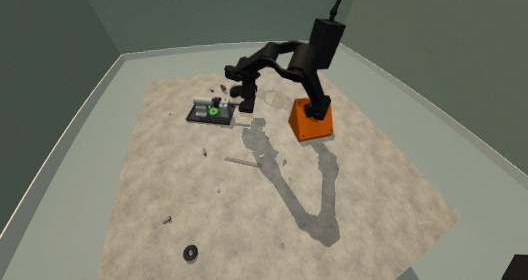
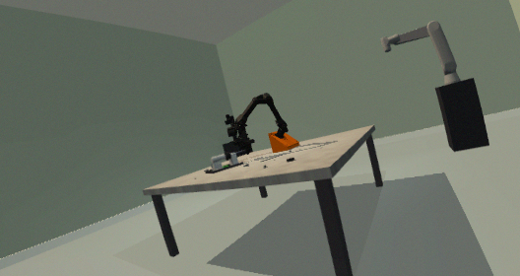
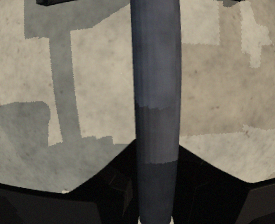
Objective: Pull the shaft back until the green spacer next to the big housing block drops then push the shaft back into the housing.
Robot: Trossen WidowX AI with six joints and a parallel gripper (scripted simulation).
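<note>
Now: the dark grey shaft 7 cm ahead of my gripper tip, 3 cm to the right of it and 3 cm above it. The rest, counted from my gripper tip: green spacer (18 cm ahead, 8 cm to the right, 4 cm below).
</note>
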